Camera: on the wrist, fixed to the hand. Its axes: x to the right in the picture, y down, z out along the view.
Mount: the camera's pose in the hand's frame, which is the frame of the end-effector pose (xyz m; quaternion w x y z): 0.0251 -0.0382 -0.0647 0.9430 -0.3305 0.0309 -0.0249
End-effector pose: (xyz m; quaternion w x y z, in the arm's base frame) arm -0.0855 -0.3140 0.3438 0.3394 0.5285 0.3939 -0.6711
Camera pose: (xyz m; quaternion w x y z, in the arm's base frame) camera -0.0955 -0.2400 0.3173 0.4658 0.3971 0.6169 -0.4948
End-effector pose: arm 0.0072 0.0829 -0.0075 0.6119 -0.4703 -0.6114 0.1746
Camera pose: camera 0.0572 0.0603 0.0496 0.4448 -0.6359 -0.6271 -0.0672
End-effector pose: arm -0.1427 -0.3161 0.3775 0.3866 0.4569 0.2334 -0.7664
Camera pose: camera -0.1470 -0.2570 0.3249 0.4892 0.3209 0.4967 -0.6410
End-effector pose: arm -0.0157 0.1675 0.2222 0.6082 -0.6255 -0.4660 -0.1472
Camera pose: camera -0.0069 0.1129 0.2789 0.3775 -0.7747 -0.3876 -0.3273
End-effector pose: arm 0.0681 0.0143 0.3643 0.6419 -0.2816 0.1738 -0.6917
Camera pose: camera -0.0022 -0.0139 0.3409 0.4896 -0.4606 0.4053 -0.6195
